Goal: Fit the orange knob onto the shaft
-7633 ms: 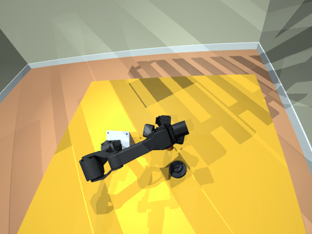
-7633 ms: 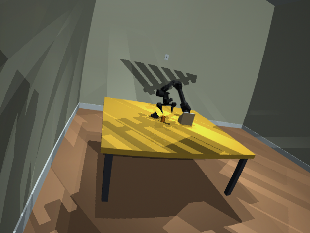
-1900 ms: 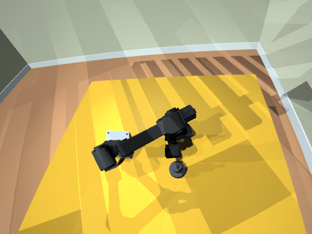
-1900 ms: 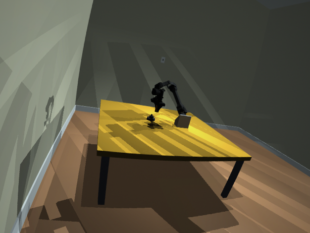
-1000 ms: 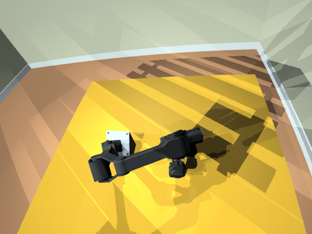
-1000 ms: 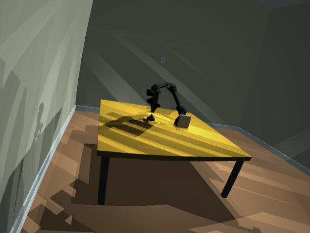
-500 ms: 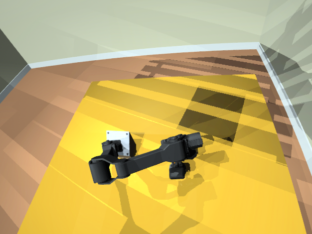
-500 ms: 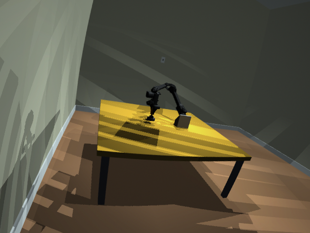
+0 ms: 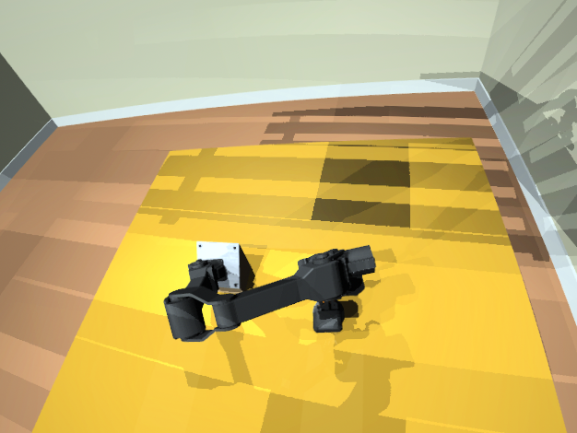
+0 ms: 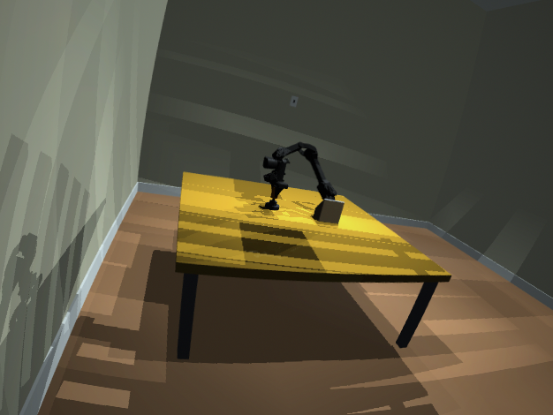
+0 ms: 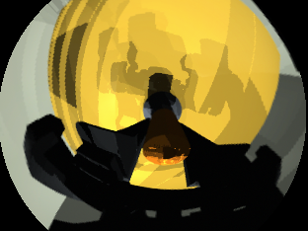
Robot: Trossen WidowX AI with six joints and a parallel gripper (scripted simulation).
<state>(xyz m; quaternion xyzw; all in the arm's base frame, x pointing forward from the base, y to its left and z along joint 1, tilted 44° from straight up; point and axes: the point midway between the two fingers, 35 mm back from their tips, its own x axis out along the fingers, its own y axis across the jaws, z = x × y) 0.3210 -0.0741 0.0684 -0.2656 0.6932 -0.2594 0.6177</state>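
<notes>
The round dark pedestal lies 40 mm below my gripper tip. From my gripper tip the other things lie so: orange knob (20 mm above).
</notes>
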